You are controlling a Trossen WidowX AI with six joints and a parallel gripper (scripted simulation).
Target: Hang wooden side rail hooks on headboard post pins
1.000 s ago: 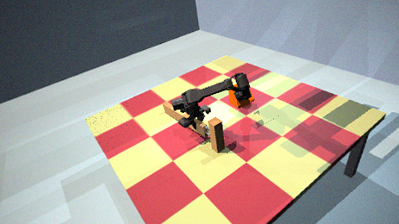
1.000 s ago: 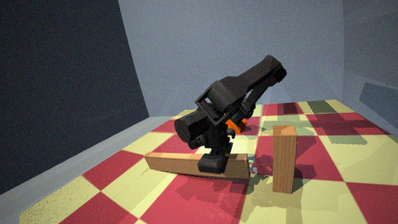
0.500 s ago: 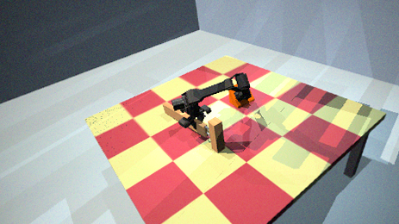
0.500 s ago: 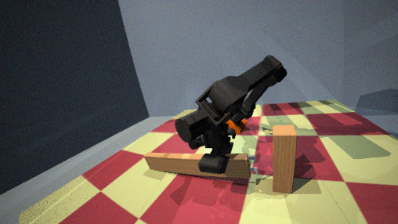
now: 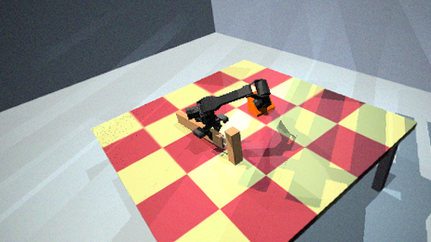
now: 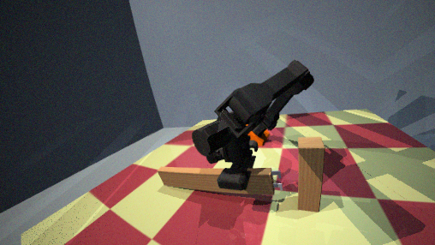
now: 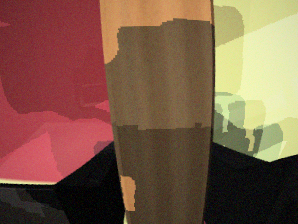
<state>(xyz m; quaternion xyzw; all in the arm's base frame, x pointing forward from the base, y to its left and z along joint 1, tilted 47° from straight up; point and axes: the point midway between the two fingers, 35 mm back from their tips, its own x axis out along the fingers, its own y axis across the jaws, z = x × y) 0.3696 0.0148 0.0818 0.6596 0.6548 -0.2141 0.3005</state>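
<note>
The wooden headboard post lies 1 cm behind my gripper tip, 16 cm to the left of it and 4 cm above it.
</note>
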